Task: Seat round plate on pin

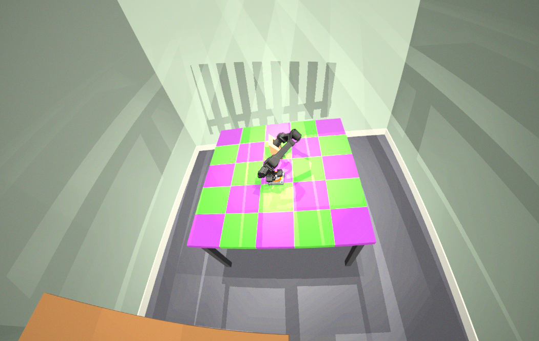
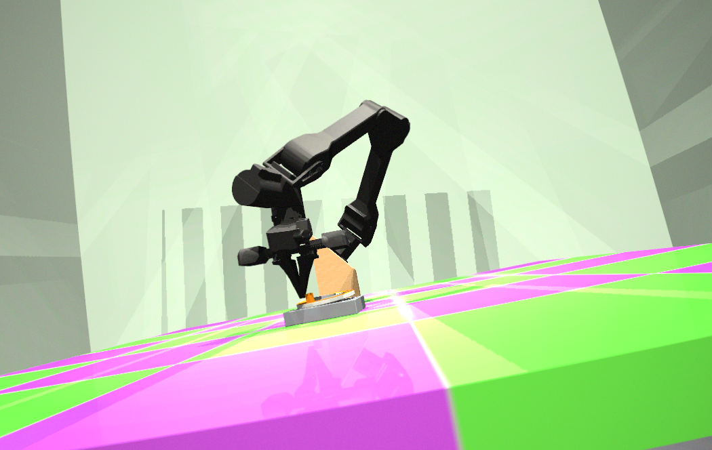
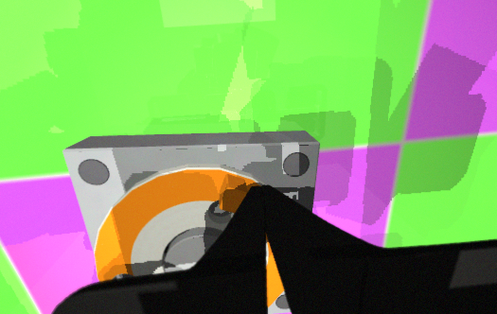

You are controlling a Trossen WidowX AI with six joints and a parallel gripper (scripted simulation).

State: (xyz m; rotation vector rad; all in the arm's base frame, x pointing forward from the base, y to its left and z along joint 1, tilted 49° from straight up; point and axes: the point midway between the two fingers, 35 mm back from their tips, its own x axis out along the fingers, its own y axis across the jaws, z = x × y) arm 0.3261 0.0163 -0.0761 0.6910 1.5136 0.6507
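Right now the round plate is 20 mm to the left of my gripper tip, 20 mm behind it and 10 mm below it.
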